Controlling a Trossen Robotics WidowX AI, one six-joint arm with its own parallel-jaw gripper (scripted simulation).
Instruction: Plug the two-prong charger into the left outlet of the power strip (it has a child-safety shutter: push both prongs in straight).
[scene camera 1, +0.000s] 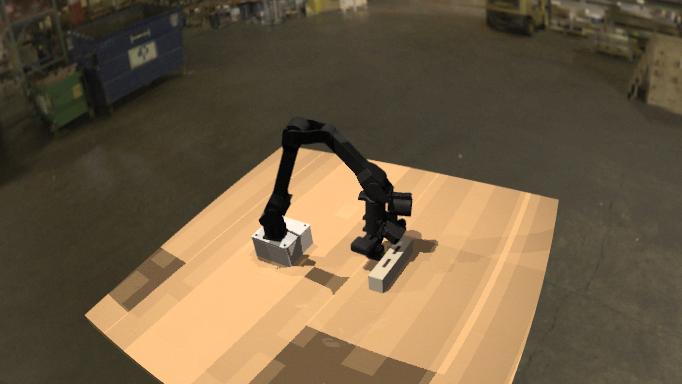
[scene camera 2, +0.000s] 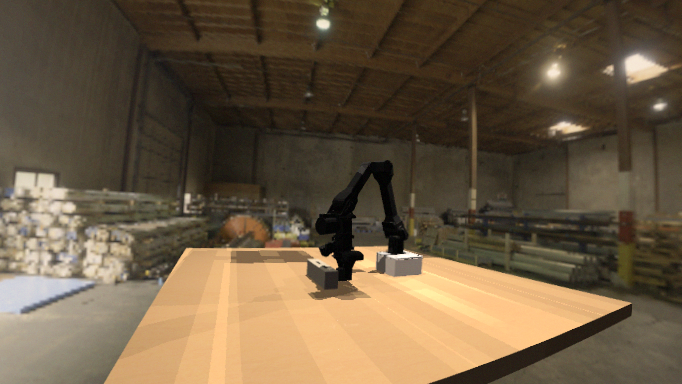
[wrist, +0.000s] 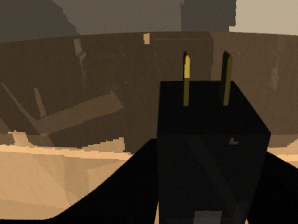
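My gripper: carrying a black two-prong charger.
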